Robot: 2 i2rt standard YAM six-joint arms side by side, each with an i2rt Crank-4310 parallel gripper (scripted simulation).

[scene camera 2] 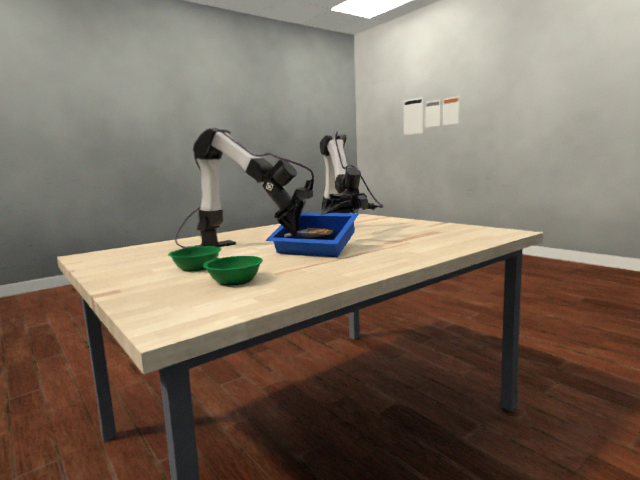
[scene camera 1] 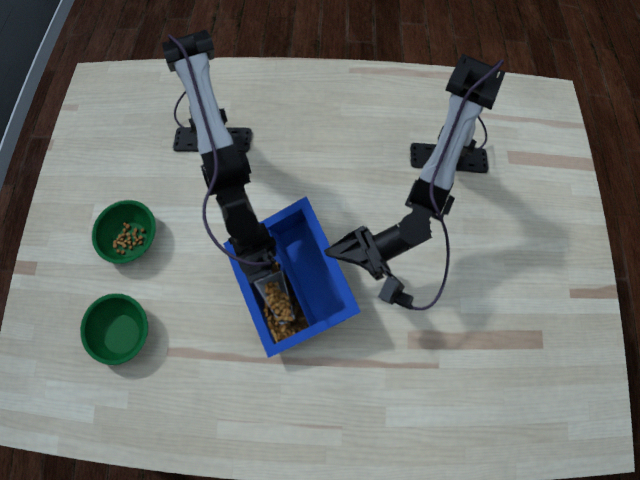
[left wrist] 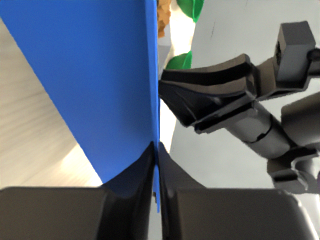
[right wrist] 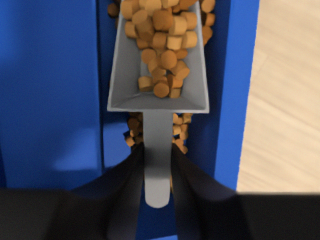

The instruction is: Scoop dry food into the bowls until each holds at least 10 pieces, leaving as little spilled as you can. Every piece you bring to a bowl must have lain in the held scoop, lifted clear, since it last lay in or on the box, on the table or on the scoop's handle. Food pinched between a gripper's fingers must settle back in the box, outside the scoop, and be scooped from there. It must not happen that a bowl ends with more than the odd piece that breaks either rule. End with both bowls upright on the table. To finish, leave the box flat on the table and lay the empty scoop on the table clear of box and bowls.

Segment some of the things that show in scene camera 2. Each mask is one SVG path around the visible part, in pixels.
The right gripper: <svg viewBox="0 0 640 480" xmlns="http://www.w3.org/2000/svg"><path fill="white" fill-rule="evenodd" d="M280 188L271 197L279 208L274 217L295 237L297 235L296 231L300 231L300 217L306 201L303 198L296 198L291 201L291 196L284 188Z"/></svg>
A blue box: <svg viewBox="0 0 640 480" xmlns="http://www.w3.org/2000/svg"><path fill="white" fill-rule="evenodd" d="M266 241L274 242L276 253L338 257L355 233L354 221L359 214L327 213L321 215L321 213L301 213L300 231L307 228L325 228L326 230L333 230L333 233L311 239L303 239L301 234L295 237L284 238L284 235L290 232L280 225Z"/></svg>
